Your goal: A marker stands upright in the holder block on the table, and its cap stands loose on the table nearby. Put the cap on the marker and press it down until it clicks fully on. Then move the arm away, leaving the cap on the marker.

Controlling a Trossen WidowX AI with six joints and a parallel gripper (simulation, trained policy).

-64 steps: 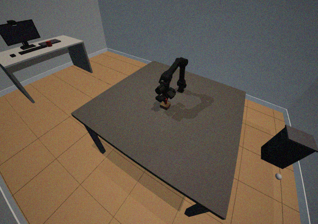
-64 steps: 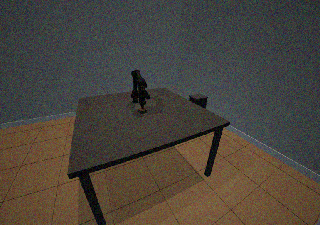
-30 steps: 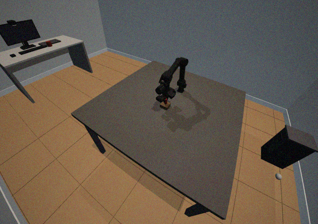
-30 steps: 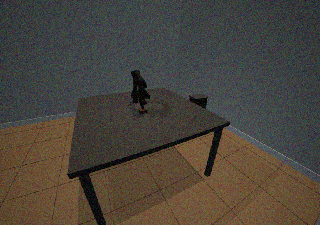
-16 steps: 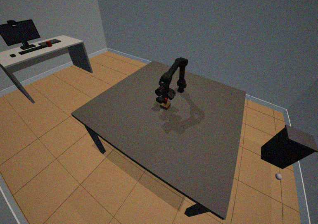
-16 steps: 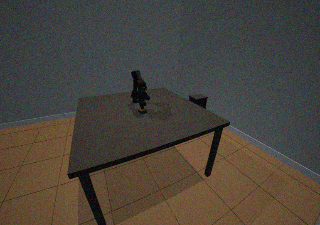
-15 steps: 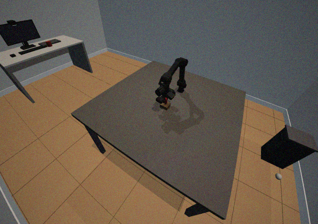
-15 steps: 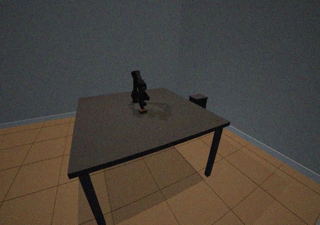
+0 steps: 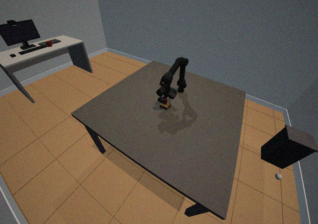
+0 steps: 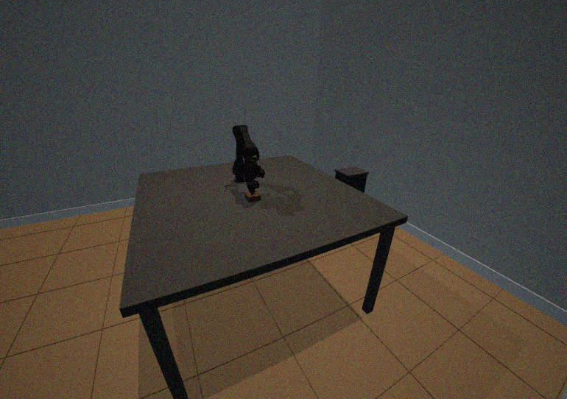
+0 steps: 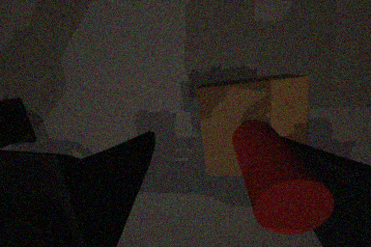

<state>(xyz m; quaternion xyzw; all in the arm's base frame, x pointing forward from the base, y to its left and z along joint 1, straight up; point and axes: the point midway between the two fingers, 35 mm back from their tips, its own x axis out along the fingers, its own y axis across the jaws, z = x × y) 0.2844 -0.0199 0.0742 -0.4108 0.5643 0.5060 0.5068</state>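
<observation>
Right now the red cap is 3 cm ahead of my gripper tip and 3 cm above it. From my gripper tip the other things lie so: brown holder block 3 cm ahead, 2 cm below.
</observation>
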